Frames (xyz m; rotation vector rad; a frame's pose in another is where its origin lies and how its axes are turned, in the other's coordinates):
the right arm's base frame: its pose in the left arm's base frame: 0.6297 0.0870 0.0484 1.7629 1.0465 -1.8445
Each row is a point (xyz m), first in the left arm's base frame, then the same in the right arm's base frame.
Working: the left arm's base frame: its pose in the right arm's base frame: 0.1158 -0.3835 0.4959 -1.7629 -1.0465 1.8445

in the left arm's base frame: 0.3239 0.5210 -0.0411
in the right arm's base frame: 0.2234 -0.4792 -0.1018
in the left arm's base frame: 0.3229 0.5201 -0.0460
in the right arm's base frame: 0.2281 -0.4781 -0.1002
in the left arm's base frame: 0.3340 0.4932 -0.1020
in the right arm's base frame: 0.2748 -0.4387 -0.0845
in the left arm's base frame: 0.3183 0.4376 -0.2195
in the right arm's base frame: 0.3784 -0.3845 -0.0257
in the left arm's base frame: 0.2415 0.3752 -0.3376
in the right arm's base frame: 0.4897 -0.3696 0.0799
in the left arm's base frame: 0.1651 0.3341 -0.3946
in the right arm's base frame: 0.5465 -0.3835 0.1656
